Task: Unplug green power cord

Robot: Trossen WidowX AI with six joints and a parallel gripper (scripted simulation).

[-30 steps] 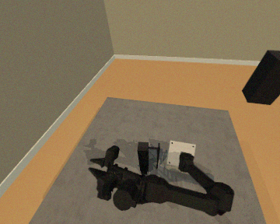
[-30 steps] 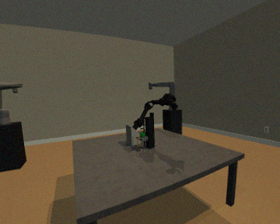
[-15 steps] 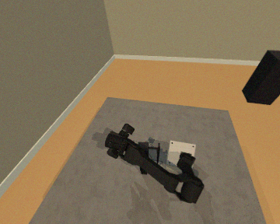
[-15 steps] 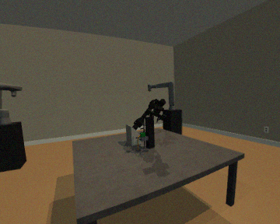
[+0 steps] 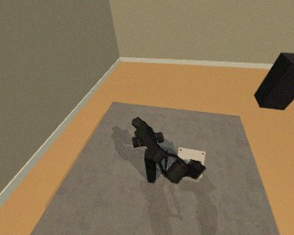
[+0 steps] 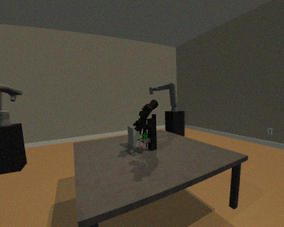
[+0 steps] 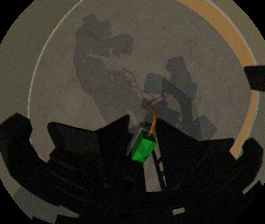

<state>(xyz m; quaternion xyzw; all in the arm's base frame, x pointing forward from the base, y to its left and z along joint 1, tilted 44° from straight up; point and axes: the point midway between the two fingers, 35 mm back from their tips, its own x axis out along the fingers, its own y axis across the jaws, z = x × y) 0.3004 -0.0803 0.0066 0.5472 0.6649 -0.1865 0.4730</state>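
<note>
Right now my gripper tip is 4 cm past the green plug, 7 cm to the right of it and 2 cm above it.
</note>
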